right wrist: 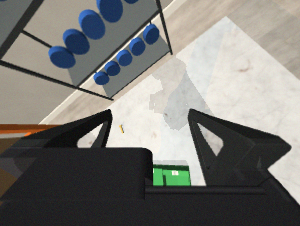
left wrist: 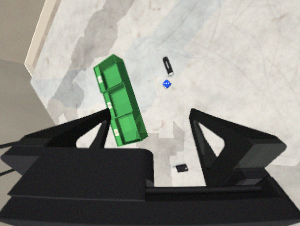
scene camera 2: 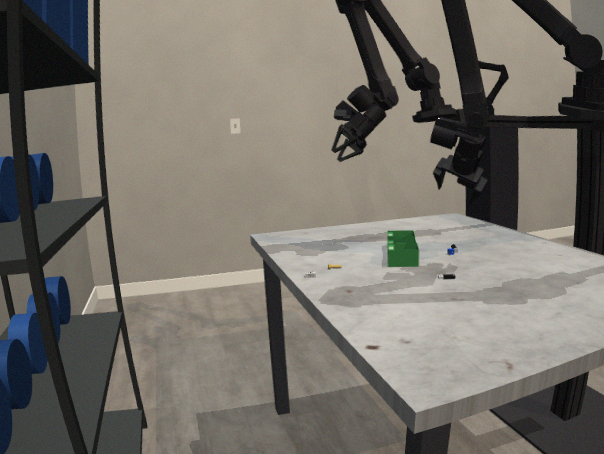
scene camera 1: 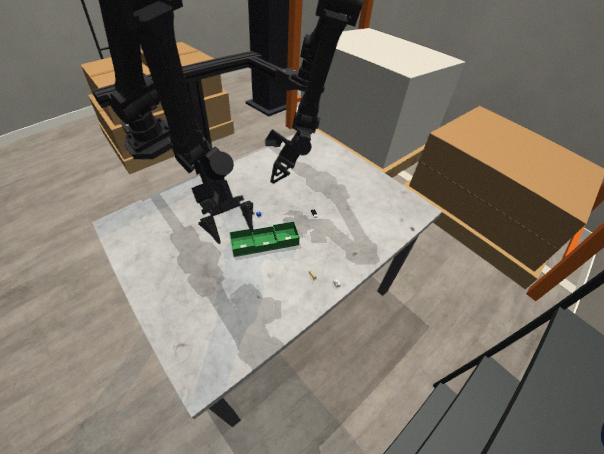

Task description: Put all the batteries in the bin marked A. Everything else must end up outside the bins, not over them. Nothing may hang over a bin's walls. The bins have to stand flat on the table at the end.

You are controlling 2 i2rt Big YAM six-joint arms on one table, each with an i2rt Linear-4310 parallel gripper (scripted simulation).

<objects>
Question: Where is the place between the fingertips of my left gripper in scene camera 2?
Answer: At 455, 195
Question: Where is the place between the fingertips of my right gripper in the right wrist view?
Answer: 150, 113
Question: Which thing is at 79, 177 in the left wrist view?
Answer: My left gripper.
</objects>
